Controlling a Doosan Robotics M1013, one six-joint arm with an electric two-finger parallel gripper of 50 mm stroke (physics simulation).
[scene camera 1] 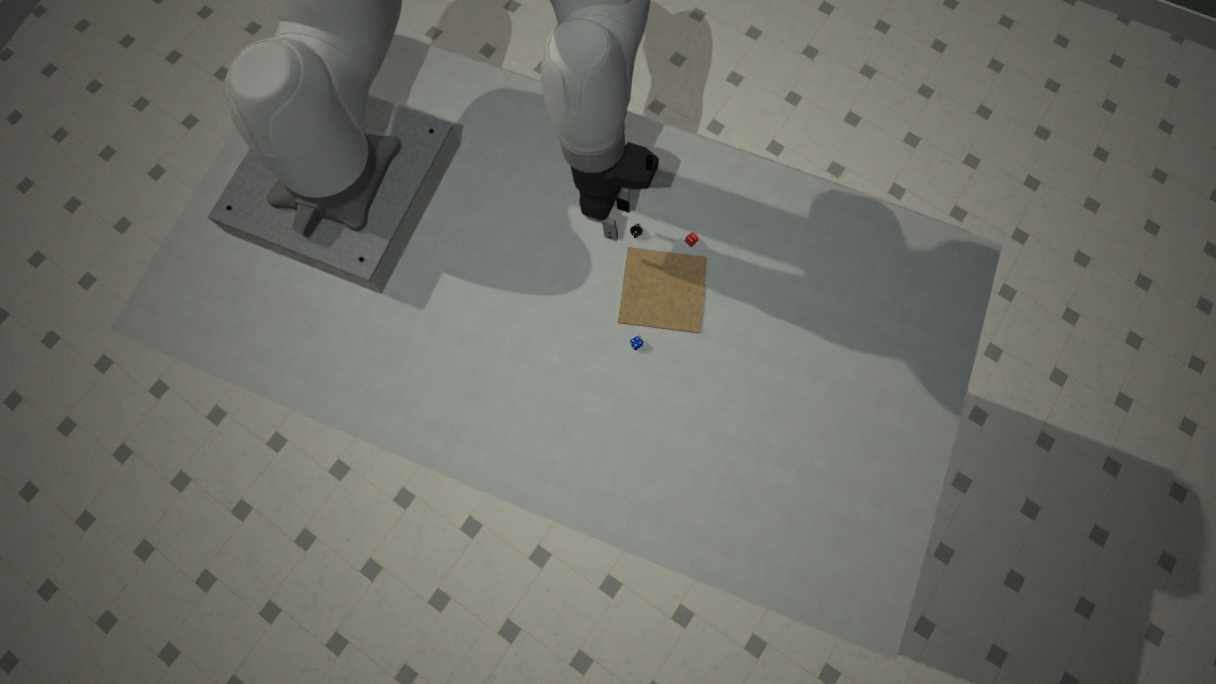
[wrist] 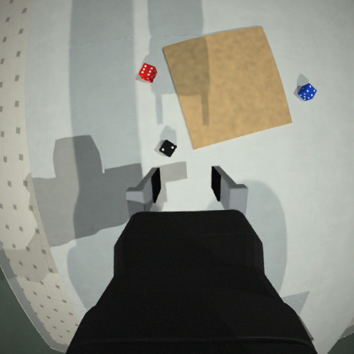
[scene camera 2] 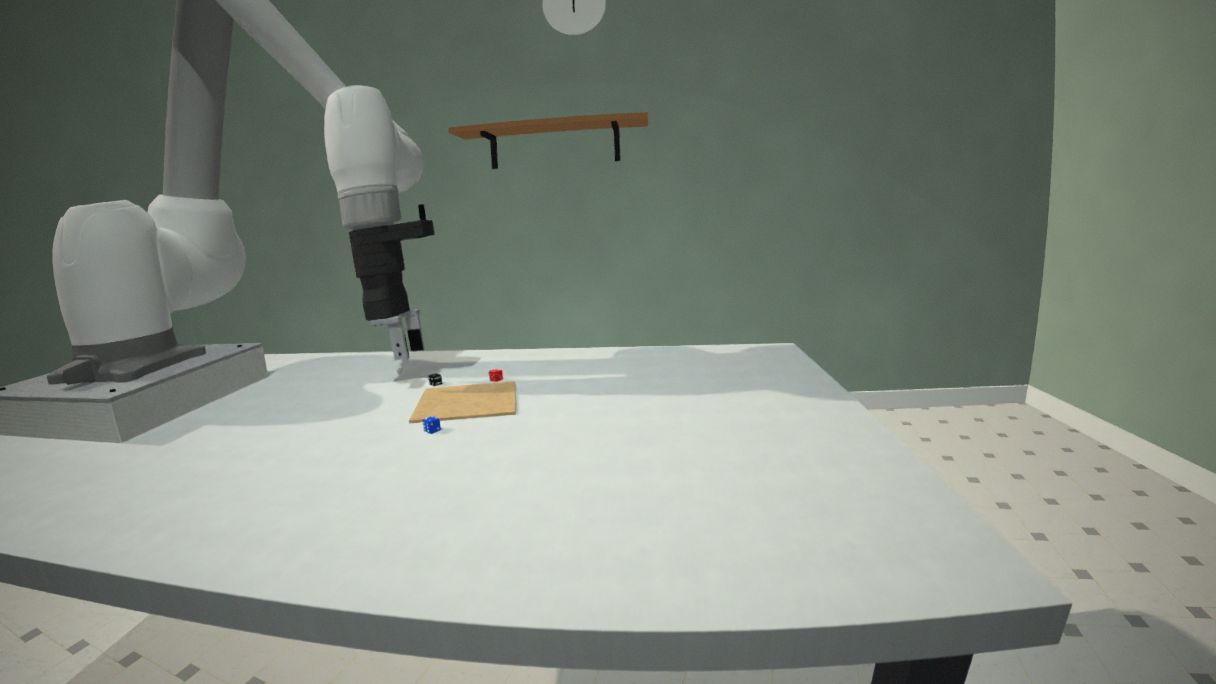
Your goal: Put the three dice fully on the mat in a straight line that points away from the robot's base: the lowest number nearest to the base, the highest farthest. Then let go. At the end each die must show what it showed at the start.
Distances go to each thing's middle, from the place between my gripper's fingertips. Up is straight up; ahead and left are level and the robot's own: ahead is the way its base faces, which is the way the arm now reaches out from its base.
Scene:
I see the tan mat (scene camera 1: 665, 290) 10 cm ahead of my hand, 7 cm to the right of it and 5 cm below it.

